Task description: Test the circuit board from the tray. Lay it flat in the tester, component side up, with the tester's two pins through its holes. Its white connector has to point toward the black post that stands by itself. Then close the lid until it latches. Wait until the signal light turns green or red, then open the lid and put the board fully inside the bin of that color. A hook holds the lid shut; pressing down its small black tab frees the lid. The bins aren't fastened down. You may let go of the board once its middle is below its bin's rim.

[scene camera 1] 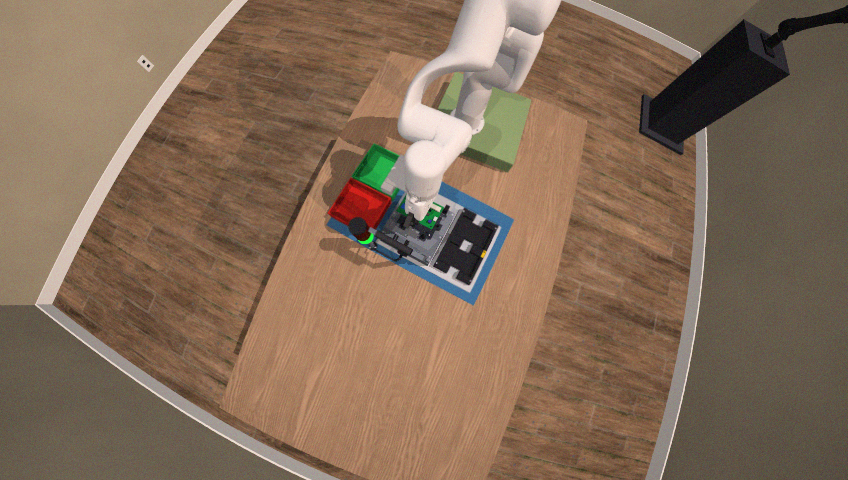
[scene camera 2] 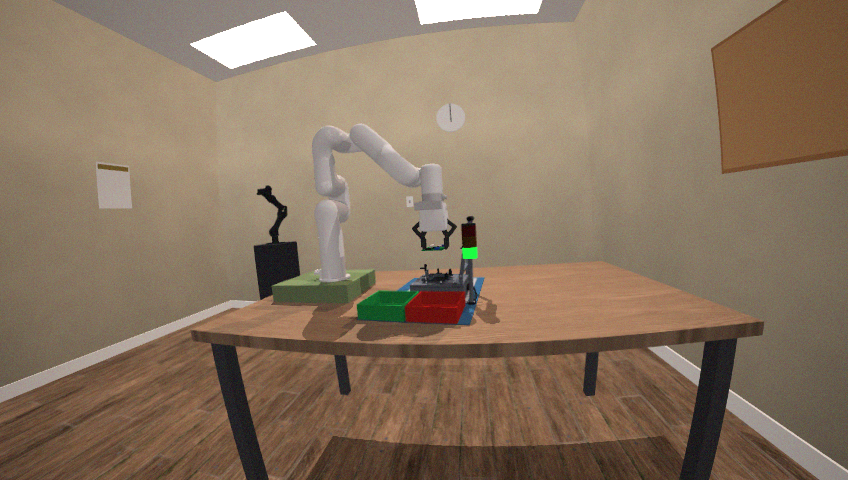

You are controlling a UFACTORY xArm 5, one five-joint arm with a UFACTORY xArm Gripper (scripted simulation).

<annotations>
A green bin shows in scene camera 1 and in scene camera 2. A red bin shows in scene camera 1 point(356, 199) and in scene camera 2 point(443, 307). The same spot on the green bin: point(scene camera 2: 383, 305) is point(scene camera 1: 361, 162). The same spot on a tester: point(scene camera 2: 457, 282) is point(scene camera 1: 391, 235).
</annotations>
